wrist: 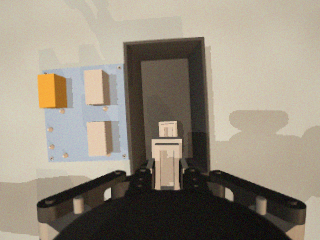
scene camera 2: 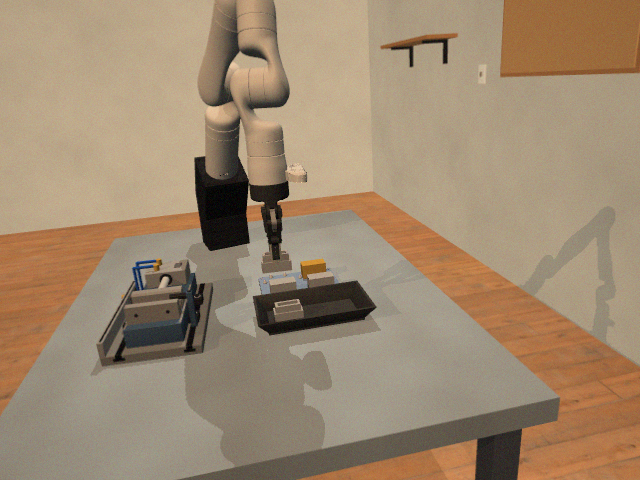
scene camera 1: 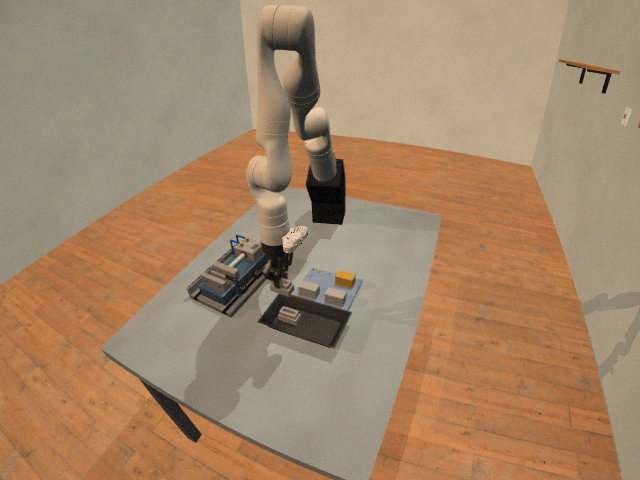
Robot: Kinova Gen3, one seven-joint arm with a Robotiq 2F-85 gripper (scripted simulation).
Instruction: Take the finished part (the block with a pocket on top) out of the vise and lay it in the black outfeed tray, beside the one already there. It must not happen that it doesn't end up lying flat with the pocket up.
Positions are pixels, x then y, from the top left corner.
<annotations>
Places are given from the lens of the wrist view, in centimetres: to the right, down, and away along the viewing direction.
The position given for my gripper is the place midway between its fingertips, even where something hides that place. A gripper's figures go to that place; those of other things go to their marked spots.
my gripper (wrist: 167, 167): 1, 5, 17
orange block (wrist: 52, 92): -19, -5, 27
</annotations>
